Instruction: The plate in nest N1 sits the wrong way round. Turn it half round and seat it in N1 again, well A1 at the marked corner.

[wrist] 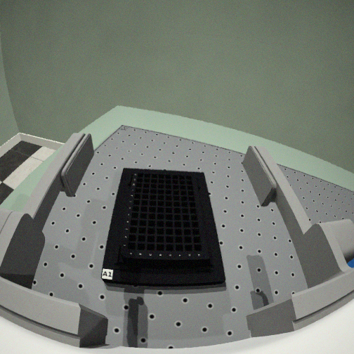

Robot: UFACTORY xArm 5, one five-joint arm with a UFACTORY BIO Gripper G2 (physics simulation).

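Note:
The black plate (166, 212) with a grid of square wells sits in the black nest (217, 270) in the middle of the wrist view. Small pale marks run along its left edge and its near edge, too small to read for certain. The nest's near left corner carries a white A1 label (107, 274). My gripper (169, 171) is open and empty. Its fingers show to the left and right of the plate, wide apart, and neither touches it. How deep the plate sits in the nest is hard to tell.
The nest stands on a grey perforated board (235, 200) with a pale green border (200, 122) behind it. A green wall rises beyond. A black and white checkered surface (37, 162) shows at the left. A bit of a blue thing (351, 262) shows at the right edge.

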